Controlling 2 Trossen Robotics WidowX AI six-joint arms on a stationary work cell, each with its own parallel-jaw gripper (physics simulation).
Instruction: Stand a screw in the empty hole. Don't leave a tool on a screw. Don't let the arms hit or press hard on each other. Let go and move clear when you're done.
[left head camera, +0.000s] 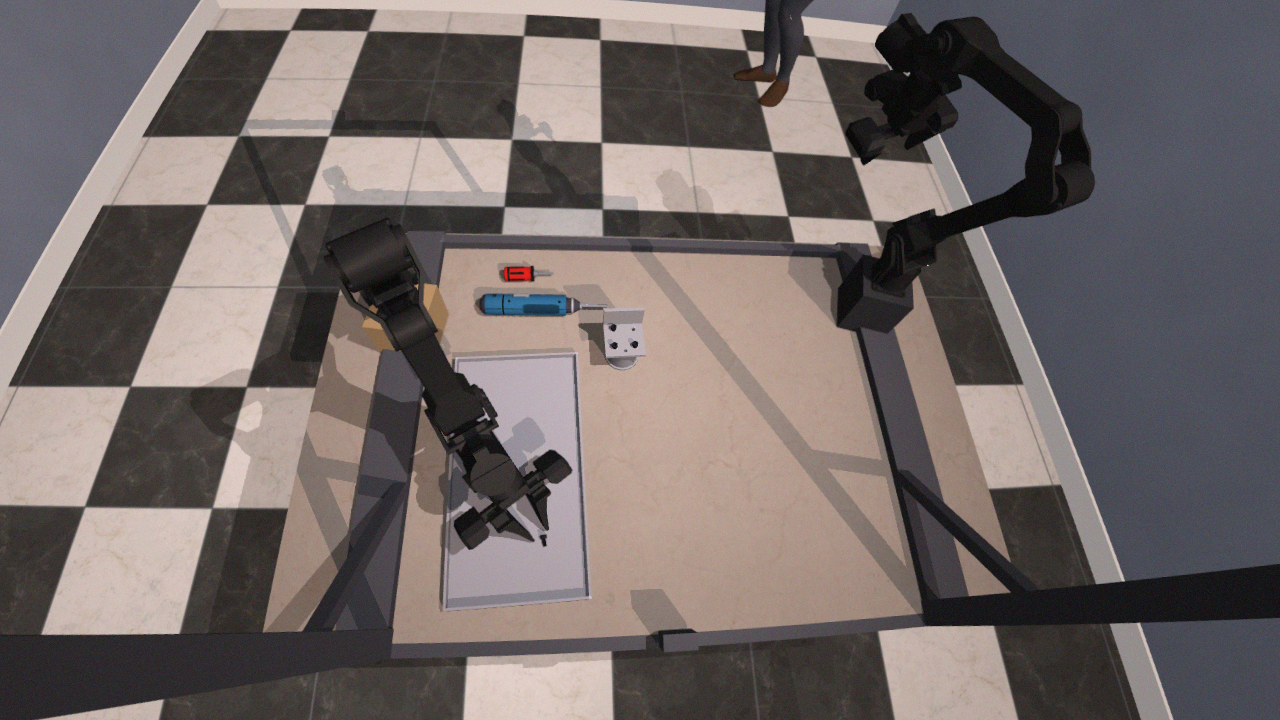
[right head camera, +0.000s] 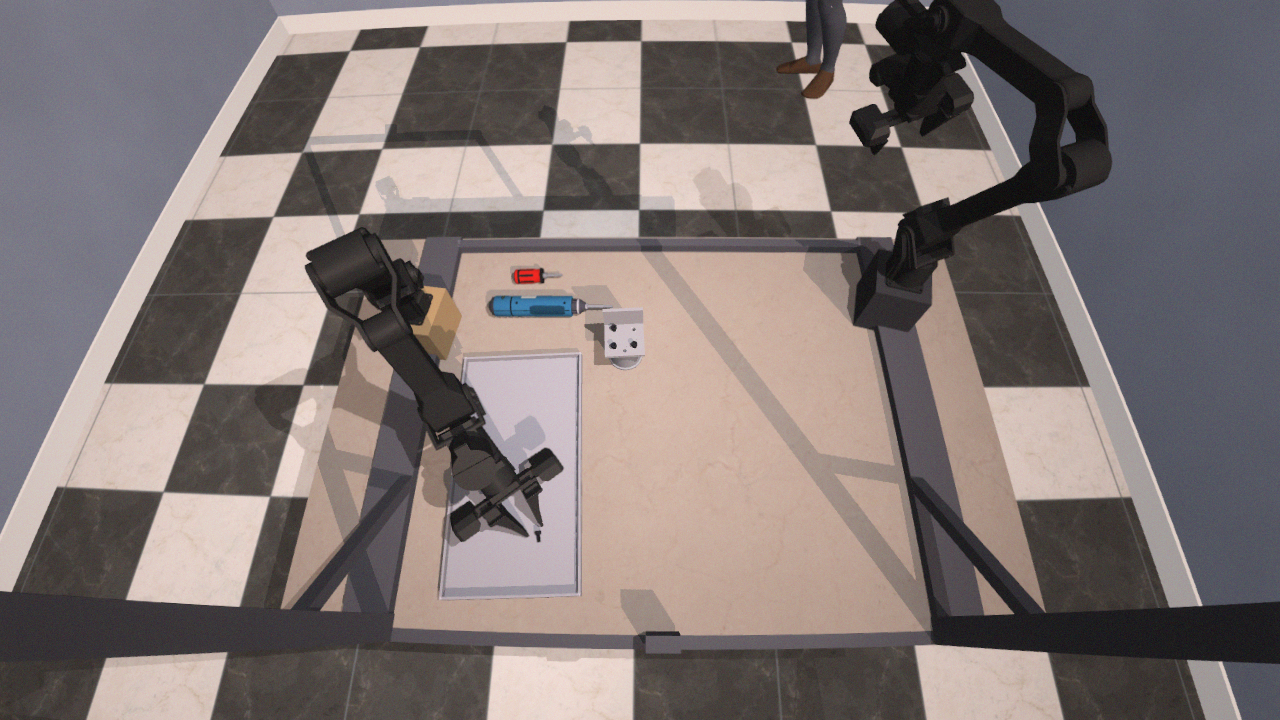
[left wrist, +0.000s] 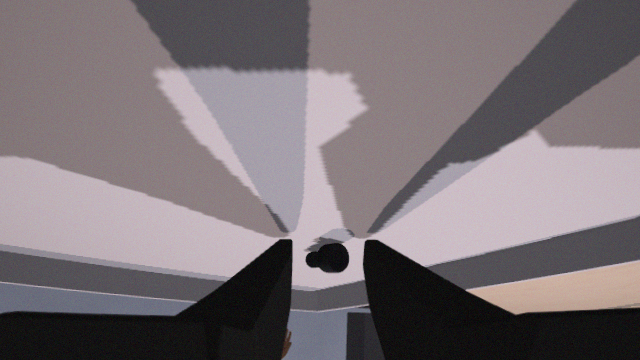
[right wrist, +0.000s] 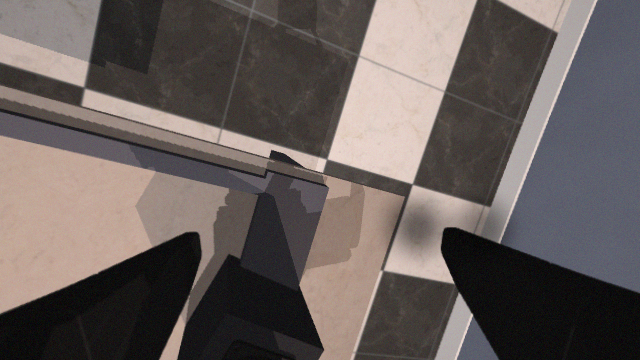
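Pixels of known places: left gripper, fingertip midpoint: (left head camera: 540, 534) (right head camera: 535, 530) (left wrist: 328, 252); right gripper, fingertip midpoint: (left head camera: 884, 155) (right head camera: 897, 143) (right wrist: 323, 240); left arm's base, origin of the base link: (left head camera: 400, 305) (right head camera: 411, 308); right arm's base, origin of the base link: (left head camera: 888, 280) (right head camera: 904, 275).
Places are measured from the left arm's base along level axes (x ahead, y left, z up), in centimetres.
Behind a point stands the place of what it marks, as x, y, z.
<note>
A small black screw (left head camera: 543, 540) @[30.1, -33.9, -8.5] (right head camera: 537, 535) @[30.0, -33.8, -8.5] (left wrist: 333, 258) @[30.0, -33.3, -8.6] is in the white tray (left head camera: 514, 577) @[26.5, -39.8, -9.2] (right head camera: 510, 571) @[26.9, -39.8, -9.2]. Whether it stands or lies is hard to tell. My left gripper (left head camera: 539, 534) @[29.4, -33.0, -8.7] (right head camera: 534, 530) @[29.4, -33.0, -8.7] (left wrist: 328, 252) @[29.4, -33.0, -8.7] is partly open at the screw, which shows between its fingertips in the left wrist view, ungripped. A pale bracket (left head camera: 623, 336) @[38.5, 1.3, -3.0] (right head camera: 623, 335) @[38.5, 1.5, -3.0] has black screws in three holes of its face; its upper right hole looks empty. My right gripper (left head camera: 887, 147) @[81.8, 35.9, 16.0] (right head camera: 899, 141) @[81.8, 35.9, 16.0] (right wrist: 323, 240) @[81.8, 35.9, 16.0] is wide open and empty, high at the upper right, far from the bracket.
A blue power screwdriver (left head camera: 528, 304) @[20.3, 7.0, -5.8] (right head camera: 534, 306) @[20.2, 6.9, -5.9] lies left of the bracket, its bit reaching close to it. A red screwdriver (left head camera: 518, 274) @[16.8, 14.3, -7.0] (right head camera: 528, 275) @[16.9, 14.5, -6.9] lies above that. A wooden block (left head camera: 434, 307) @[5.0, 1.7, -2.0] (right head camera: 438, 324) @[5.0, -1.5, -2.0] is by the left arm's base. Low frame bars edge the table.
</note>
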